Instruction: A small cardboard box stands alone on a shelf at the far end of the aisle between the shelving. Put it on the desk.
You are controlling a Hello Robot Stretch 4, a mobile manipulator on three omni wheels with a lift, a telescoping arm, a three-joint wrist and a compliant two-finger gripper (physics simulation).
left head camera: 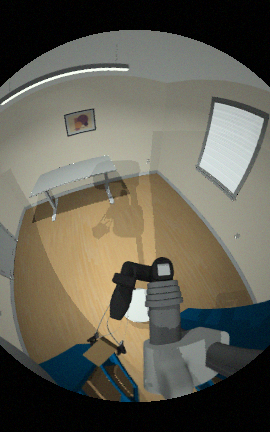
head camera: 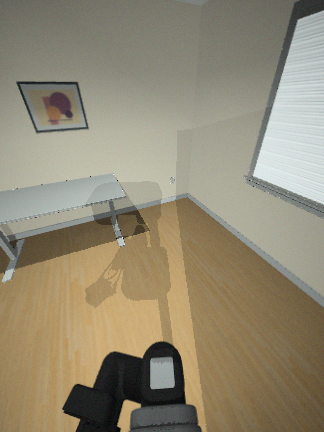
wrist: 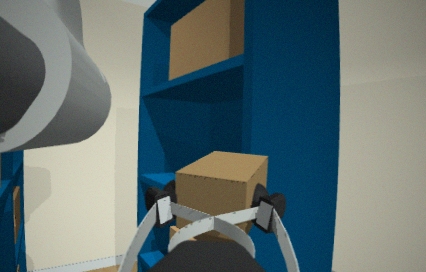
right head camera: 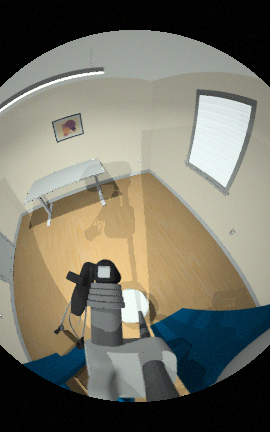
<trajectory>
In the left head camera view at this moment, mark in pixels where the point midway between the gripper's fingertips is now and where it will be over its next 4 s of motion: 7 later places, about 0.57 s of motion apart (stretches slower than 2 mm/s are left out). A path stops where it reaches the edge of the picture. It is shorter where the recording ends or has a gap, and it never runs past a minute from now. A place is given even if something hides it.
The gripper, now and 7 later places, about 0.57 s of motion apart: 103, 350; 116, 361; 138, 369; 137, 368; 121, 356; 90, 323; 63, 282; 49, 247
</trajectory>
